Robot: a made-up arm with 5 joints. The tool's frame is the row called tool.
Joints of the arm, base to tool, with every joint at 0 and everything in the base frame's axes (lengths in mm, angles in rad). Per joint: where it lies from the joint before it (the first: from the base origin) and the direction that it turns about. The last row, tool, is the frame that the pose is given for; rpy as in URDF.
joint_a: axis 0.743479 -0.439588 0.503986 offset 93 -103.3 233.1
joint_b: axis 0.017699 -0.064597 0.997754 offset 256 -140.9 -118.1
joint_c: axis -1 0 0 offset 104.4 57.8 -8.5
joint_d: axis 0 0 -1 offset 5.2 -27.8 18.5
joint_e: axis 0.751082 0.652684 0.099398 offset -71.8 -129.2 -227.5
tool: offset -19.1 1 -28.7 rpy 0.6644 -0.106 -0.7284
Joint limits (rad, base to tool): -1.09..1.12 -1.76..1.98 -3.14..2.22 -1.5..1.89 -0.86..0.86
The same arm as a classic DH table. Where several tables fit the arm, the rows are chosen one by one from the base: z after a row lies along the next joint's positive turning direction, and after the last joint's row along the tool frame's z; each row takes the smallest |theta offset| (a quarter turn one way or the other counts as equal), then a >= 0, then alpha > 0; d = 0 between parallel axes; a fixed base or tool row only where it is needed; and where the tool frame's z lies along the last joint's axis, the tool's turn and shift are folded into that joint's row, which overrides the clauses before.
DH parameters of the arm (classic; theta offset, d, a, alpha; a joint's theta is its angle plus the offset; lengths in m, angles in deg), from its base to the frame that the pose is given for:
base (fixed): 59.41 0.1557 -0.0416 59.74
joint_a: 3.18 0.5081 -0.0049 -57.02
joint_b: 28.96 -0.3094 0.0571 -91.01
joint_c: 3.7 -0.1098 -0.0278 -90
joint_d: -40.99 0.1951 -0.0504 -95.7
joint_e: -0.31 -0.1736 0.0134 -122.77
tool (fixed): -170.7 -0.0323 0 0
Joint limits (deg, base to tool): -62.45..64.17 -100.84..113.45 -179.91..127.2 -85.94..108.29 -49.27..49.27

